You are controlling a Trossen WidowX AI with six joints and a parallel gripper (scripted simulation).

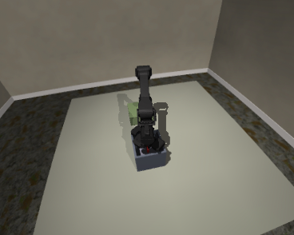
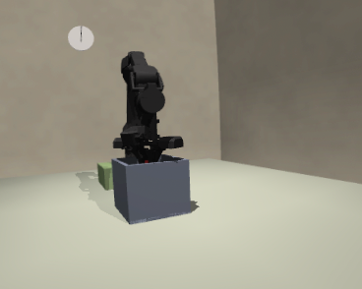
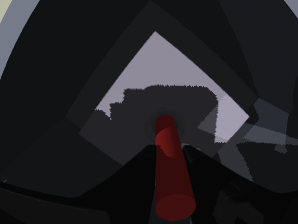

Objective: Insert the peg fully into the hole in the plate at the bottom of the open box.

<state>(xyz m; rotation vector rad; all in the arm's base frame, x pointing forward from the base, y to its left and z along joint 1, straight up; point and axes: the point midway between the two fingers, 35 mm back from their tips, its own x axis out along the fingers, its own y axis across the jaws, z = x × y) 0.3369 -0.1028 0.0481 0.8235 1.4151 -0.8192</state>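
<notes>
The pale plate lies 80 mm below my hand. Also, from my hand: red peg 40 mm below.
</notes>
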